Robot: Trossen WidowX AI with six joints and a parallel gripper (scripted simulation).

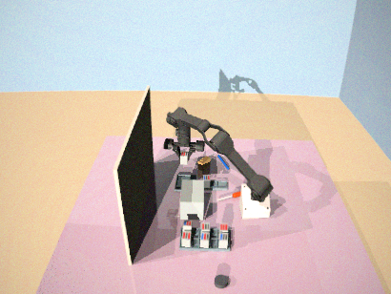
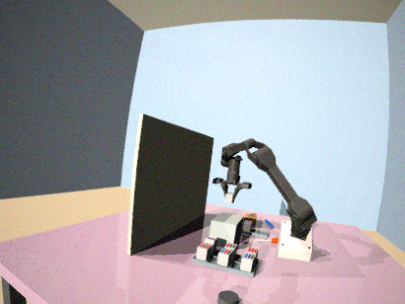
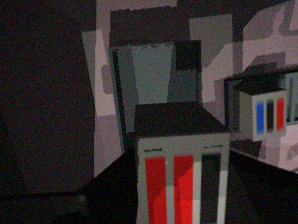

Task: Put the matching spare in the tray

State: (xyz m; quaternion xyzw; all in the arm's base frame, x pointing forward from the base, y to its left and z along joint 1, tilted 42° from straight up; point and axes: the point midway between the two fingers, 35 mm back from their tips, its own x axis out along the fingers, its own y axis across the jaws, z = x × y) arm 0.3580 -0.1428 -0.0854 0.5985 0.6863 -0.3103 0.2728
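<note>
Now: the grey-blue tray 1 cm behind my gripper tip and 13 cm below it. Round my gripper tip: black puck 21 cm behind, 59 cm to the left, 13 cm below; cream panel 17 cm ahead, 20 cm to the left, 9 cm above.
</note>
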